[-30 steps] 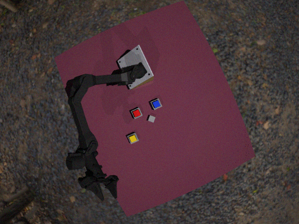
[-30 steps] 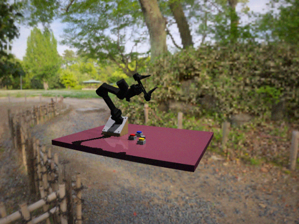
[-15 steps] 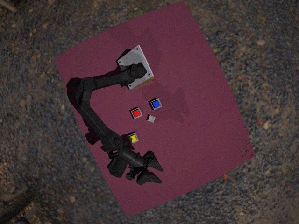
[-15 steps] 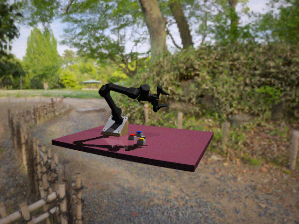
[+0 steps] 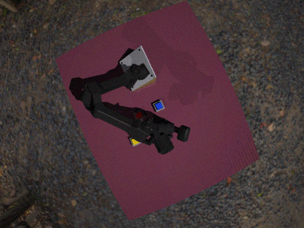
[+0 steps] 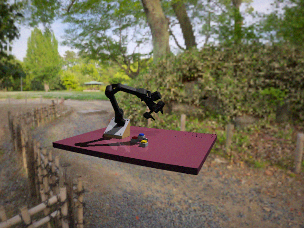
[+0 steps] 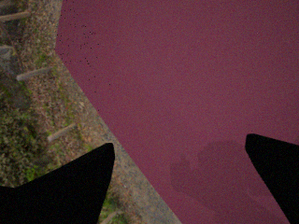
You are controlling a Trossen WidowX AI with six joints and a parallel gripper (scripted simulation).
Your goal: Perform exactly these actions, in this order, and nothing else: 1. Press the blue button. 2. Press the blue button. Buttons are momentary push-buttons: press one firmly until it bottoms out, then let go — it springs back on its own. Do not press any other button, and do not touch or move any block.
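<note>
My gripper tip is 150 mm above the blue button, 140 mm past it and 30 mm to the left of it. Also, from my gripper tip: grey block: 170 mm below, 90 mm to the right, 80 mm behind; then yellow button: 230 mm to the right, 150 mm below, 40 mm behind.
</note>
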